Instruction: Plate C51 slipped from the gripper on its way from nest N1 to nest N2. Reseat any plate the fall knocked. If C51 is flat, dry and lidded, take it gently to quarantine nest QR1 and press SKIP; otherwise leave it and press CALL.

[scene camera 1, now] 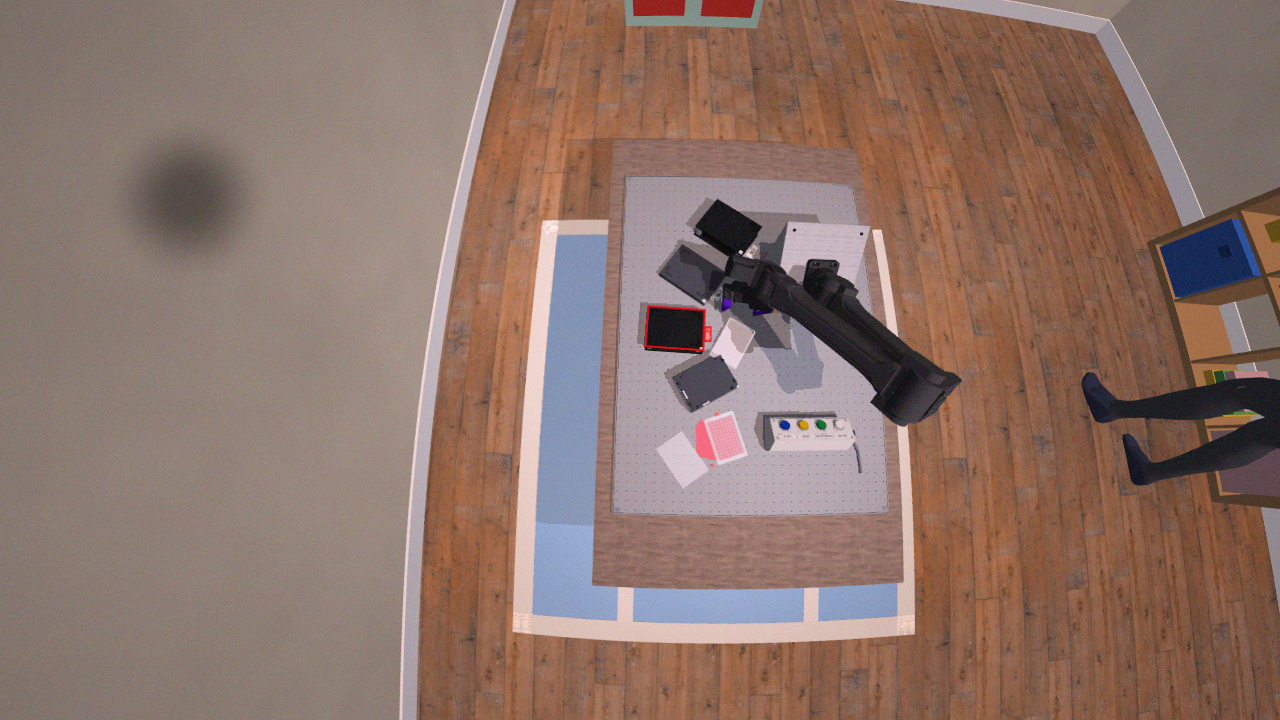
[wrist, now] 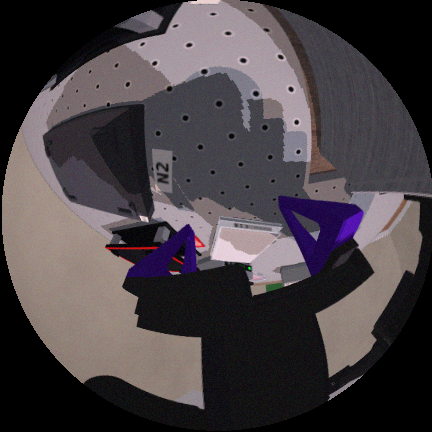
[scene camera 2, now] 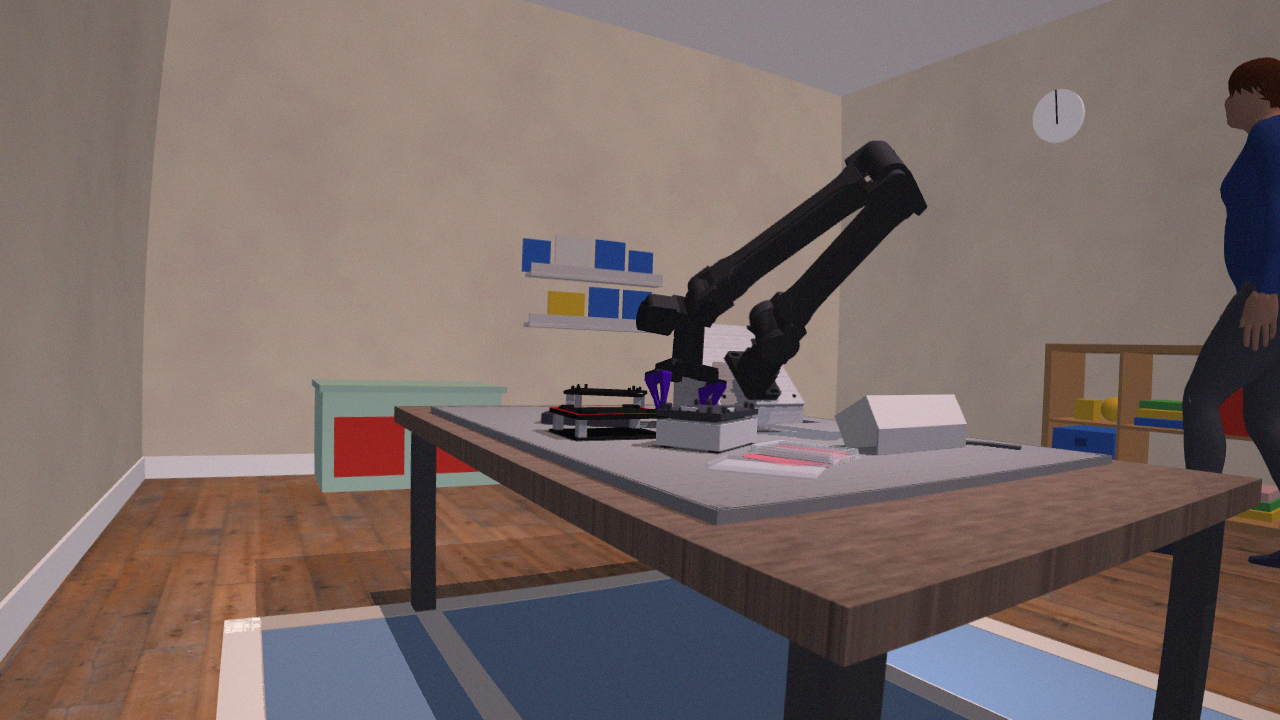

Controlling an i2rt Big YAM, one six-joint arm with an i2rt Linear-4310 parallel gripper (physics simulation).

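Places are measured from the arm's base along level axes (x right, y ahead, z up), in metres.
Pixels of known places: gripper, fingertip midpoint: (scene camera 1: 737,312) (wrist: 233,214); arm's base, origin of the base link: (scene camera 1: 818,279) (scene camera 2: 750,377).
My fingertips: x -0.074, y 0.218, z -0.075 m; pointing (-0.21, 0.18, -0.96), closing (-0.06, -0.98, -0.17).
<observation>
Ahead of a thing's pixels: the offset from my fingertips to its top centre. "spot": to the spot under its first point.
My gripper (scene camera 1: 743,308) (scene camera 2: 687,402) (wrist: 233,214) is open and empty, purple fingers down. A white plate {dx -0.091, dy +0.017, dz -0.001 m} (scene camera 1: 733,342) (wrist: 246,242) appears tilted, just beyond the fingers in the wrist view; its label is too small to read surely. A plate with pink contents {dx -0.357, dy +0.044, dz -0.002 m} (scene camera 1: 726,436) lies beside a pink patch {spot: dx -0.364, dy +0.099, dz -0.015 m} (scene camera 1: 705,440) and a separate clear lid {dx -0.416, dy +0.162, dz -0.008 m} (scene camera 1: 682,459). Dark nest N2 {dx +0.119, dy +0.127, dz +0.010 m} (scene camera 1: 687,272) (wrist: 100,170) is left of the gripper; a black nest {dx +0.261, dy +0.019, dz +0.046 m} (scene camera 1: 727,226) stands behind it. The red-rimmed nest {dx -0.058, dy +0.182, dz +0.030 m} (scene camera 1: 675,328) (wrist: 135,248) is presumably QR1. C51's label is not readable.
A dark-topped device {spot: dx -0.215, dy +0.107, dz +0.039 m} (scene camera 1: 704,383) (scene camera 2: 707,433) stands between the red-rimmed nest and the pink plate. The button box {dx -0.349, dy -0.177, dz +0.068 m} (scene camera 1: 810,433) (scene camera 2: 905,423) has blue, yellow, green and white buttons, with a cable. A white sloping panel (scene camera 1: 823,240) stands by the arm base. A person is at the right.
</observation>
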